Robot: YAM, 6 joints.
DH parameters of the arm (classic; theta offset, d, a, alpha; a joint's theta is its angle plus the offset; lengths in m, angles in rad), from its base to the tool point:
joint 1: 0 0.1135 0.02 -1.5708
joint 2: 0 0 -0.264 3.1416
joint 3: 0.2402 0 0.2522 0
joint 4: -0.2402 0 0.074 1.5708
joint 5: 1.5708 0 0 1.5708
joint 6: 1.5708 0.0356 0 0
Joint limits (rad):
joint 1: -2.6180..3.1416
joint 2: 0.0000..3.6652
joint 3: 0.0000..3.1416
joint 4: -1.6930..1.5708
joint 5: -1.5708..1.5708
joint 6: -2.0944..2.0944
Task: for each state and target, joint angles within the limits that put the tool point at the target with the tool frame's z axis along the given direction. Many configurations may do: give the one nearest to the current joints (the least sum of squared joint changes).
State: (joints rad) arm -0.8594 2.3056 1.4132 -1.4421 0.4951 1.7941
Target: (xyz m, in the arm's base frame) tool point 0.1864 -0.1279 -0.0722 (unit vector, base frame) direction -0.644 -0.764 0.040
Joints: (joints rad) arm -0.4484 2.9435 1.2379 -1.5951 1.3157 1.7941
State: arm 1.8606 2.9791 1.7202 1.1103 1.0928 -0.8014
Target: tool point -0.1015 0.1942 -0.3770 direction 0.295 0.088 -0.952
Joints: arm 2.1010 3.6634 1.7661 0.2496 0.3035 -0.8014
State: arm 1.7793 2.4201 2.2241 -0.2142 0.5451 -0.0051
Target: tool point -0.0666 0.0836 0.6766 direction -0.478 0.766 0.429
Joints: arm 2.2926 1.5120 2.8273 -0.8664 0.1479 -0.0051
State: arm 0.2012 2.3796 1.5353 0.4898 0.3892 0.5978
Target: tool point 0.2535 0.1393 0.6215 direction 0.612 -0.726 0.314
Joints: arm 0.6192 1.7937 2.2797 0.8441 1.2416 0.5978
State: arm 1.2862 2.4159 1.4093 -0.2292 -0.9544 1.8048
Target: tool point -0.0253 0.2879 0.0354 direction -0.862 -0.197 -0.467
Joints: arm 1.5525 2.2161 1.0267 -0.8087 -1.0319 1.8048
